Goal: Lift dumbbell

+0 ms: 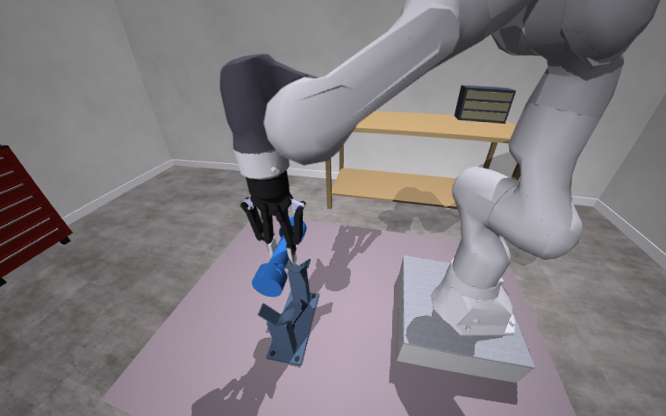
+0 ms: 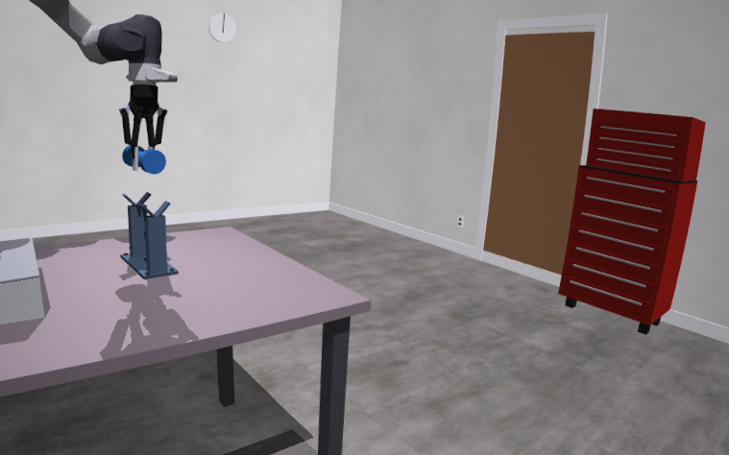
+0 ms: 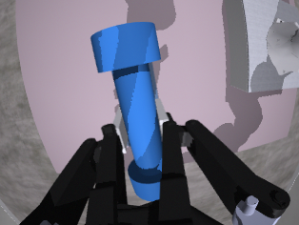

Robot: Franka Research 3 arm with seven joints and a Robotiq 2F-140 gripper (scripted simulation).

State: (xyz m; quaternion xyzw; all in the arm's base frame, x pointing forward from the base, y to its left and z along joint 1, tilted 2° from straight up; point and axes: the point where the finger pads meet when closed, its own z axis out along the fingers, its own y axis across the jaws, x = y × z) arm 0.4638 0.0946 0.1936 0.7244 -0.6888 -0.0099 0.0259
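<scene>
The blue dumbbell is right at my hand. The rest, counted from my hand: dark blue cradle 10 mm ahead, 220 mm below.
</scene>
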